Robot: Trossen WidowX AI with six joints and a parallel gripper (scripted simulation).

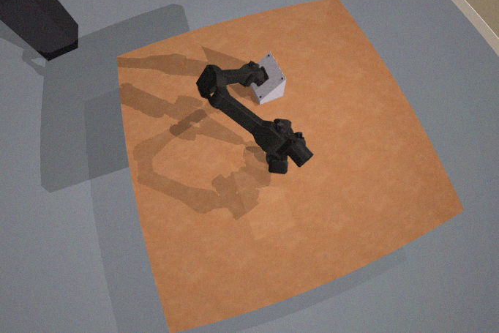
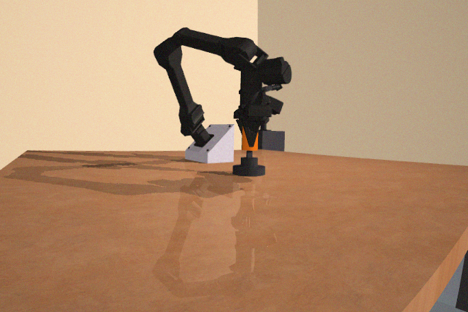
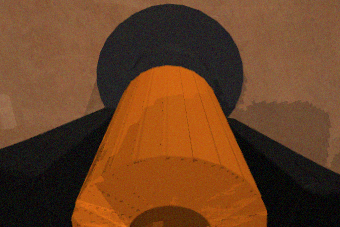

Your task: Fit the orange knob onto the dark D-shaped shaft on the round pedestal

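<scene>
The orange knob is 2 cm above my gripper tip. From my gripper tip the other things lie so: dark round pedestal 4 cm below.
</scene>
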